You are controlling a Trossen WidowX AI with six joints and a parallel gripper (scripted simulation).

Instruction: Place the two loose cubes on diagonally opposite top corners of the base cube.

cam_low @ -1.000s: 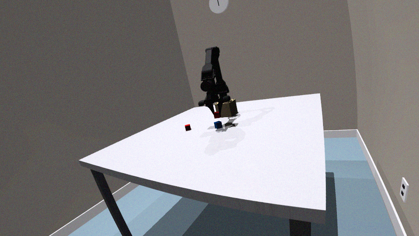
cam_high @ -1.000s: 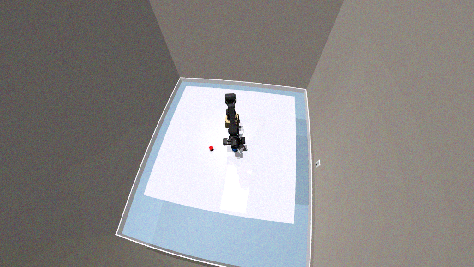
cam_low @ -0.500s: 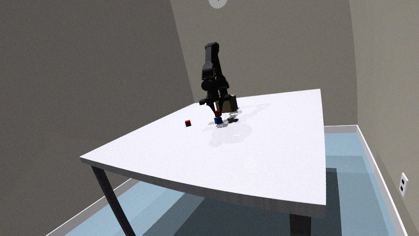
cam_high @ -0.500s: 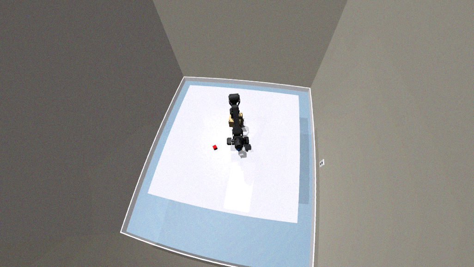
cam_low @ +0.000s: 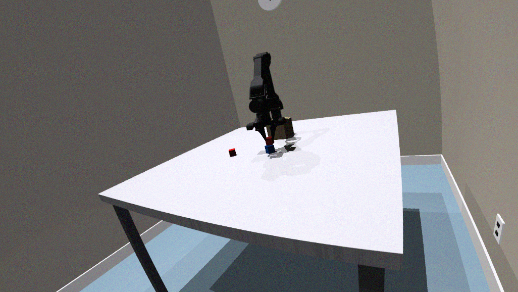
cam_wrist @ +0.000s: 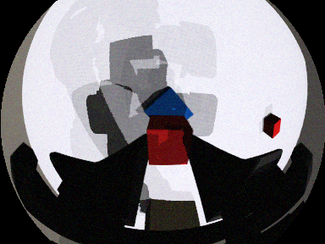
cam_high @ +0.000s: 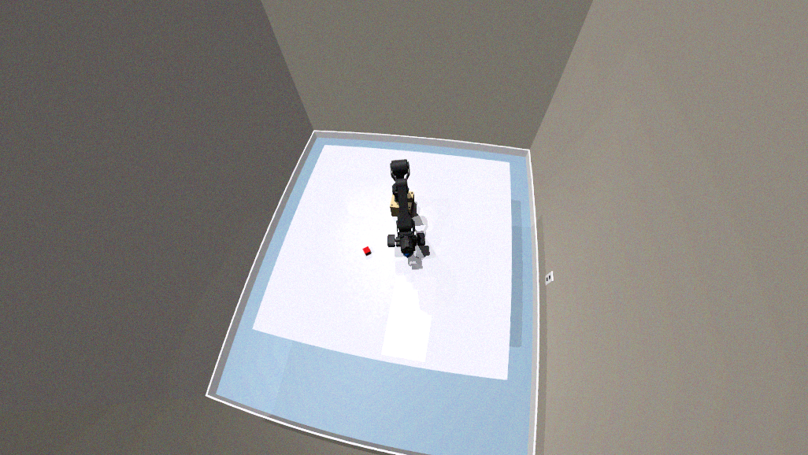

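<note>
Now: the blue cube 40 mm below my gripper tip and 20 mm ahead of it.
</note>
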